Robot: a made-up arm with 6 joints. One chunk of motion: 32 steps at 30 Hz.
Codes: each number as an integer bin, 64 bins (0 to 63) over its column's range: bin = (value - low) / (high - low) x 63, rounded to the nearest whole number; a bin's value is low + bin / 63 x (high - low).
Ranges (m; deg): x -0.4..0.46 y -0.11..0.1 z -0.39..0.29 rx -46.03..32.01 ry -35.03..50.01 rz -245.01..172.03
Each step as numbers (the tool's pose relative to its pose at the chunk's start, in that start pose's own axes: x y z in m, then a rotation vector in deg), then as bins.
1 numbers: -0.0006 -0.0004 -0.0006 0.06 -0.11 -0.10
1 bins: 29 33 36 37 26 37
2 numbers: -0.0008 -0.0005 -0.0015 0.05 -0.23 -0.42
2 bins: 29 33 36 37 26 37
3 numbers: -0.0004 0.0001 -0.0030 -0.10 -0.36 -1.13
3 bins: 29 33 36 37 26 37
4 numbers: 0.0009 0.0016 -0.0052 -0.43 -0.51 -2.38
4 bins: 29 33 36 37 26 37
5 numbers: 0.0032 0.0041 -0.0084 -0.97 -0.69 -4.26
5 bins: 30 34 35 36 25 36
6 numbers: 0.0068 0.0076 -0.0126 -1.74 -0.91 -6.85
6 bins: 30 35 35 36 25 36
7 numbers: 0.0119 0.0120 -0.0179 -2.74 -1.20 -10.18
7 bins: 30 37 34 35 25 35
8 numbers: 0.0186 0.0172 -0.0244 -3.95 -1.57 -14.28
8 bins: 31 38 34 34 25 35
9 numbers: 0.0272 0.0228 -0.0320 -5.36 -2.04 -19.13
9 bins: 31 40 33 33 24 34
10 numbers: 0.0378 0.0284 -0.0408 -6.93 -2.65 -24.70
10 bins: 32 42 32 32 24 33
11 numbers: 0.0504 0.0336 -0.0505 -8.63 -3.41 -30.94
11 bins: 33 43 31 30 23 32
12 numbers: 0.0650 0.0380 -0.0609 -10.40 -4.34 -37.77
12 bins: 34 44 30 29 23 31
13 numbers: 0.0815 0.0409 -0.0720 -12.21 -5.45 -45.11
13 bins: 35 45 29 27 22 30
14 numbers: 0.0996 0.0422 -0.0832 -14.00 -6.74 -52.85
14 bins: 37 46 28 26 21 29
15 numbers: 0.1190 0.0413 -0.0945 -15.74 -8.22 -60.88
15 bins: 38 45 27 24 20 28
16 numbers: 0.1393 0.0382 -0.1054 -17.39 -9.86 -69.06
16 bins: 40 44 26 23 19 27
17 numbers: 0.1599 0.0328 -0.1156 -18.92 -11.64 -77.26
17 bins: 41 43 25 22 17 25
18 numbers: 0.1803 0.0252 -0.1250 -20.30 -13.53 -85.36
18 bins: 43 41 25 21 16 24
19 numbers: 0.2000 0.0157 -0.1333 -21.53 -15.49 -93.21
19 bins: 44 38 24 20 14 23
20 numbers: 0.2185 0.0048 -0.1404 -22.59 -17.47 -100.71
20 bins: 45 34 23 19 13 22
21 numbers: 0.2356 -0.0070 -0.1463 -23.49 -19.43 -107.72
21 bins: 47 31 23 18 12 21
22 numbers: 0.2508 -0.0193 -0.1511 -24.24 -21.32 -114.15
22 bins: 48 27 22 18 10 20
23 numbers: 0.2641 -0.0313 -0.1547 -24.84 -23.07 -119.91
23 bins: 49 24 22 17 9 19
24 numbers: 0.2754 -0.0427 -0.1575 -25.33 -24.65 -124.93
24 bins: 49 20 22 17 8 18
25 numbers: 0.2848 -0.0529 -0.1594 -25.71 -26.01 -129.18
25 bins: 50 17 21 16 7 17
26 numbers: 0.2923 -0.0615 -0.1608 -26.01 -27.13 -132.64
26 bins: 51 15 21 16 6 17
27 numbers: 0.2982 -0.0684 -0.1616 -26.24 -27.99 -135.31
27 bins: 51 12 21 16 5 17
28 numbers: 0.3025 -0.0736 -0.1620 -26.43 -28.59 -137.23
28 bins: 51 11 21 16 5 16
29 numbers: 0.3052 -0.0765 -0.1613 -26.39 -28.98 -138.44
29 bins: 52 10 21 16 4 16
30 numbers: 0.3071 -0.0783 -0.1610 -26.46 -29.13 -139.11
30 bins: 52 10 21 16 4 16
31 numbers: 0.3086 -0.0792 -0.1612 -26.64 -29.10 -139.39
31 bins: 52 9 21 16 4 16
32 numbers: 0.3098 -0.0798 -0.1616 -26.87 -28.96 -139.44
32 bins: 52 9 21 15 4 16
